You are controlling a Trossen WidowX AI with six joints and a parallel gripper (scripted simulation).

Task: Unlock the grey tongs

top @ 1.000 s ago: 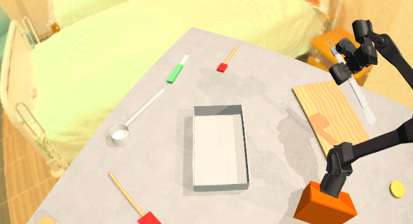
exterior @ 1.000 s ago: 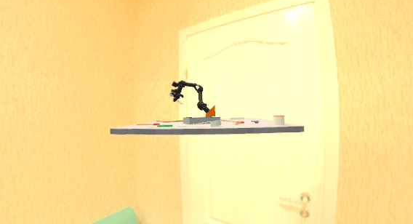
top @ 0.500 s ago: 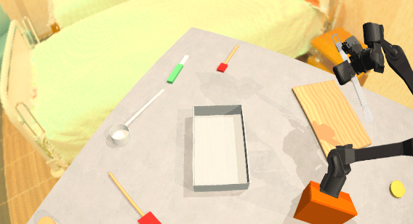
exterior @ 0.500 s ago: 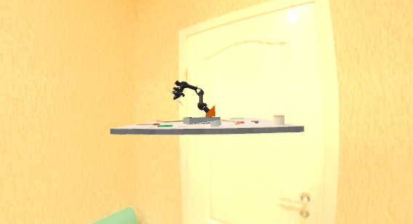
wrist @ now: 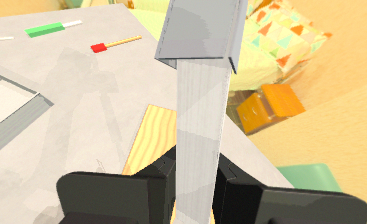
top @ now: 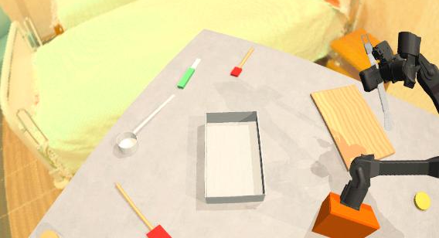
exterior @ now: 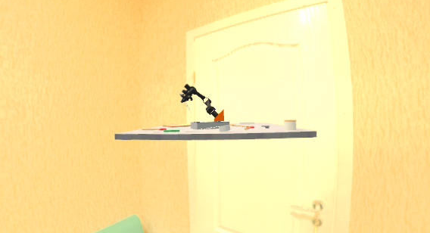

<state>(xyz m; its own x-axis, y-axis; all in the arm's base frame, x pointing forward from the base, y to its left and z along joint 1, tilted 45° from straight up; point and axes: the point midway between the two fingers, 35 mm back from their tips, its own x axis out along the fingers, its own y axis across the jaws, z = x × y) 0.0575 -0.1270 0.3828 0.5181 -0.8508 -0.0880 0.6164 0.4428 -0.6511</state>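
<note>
Right now my gripper tip is 25 cm above the wooden board and 2 cm past it. Also, from my gripper tip: roasting tin 36 cm to the left, 30 cm ahead, 23 cm below.
</note>
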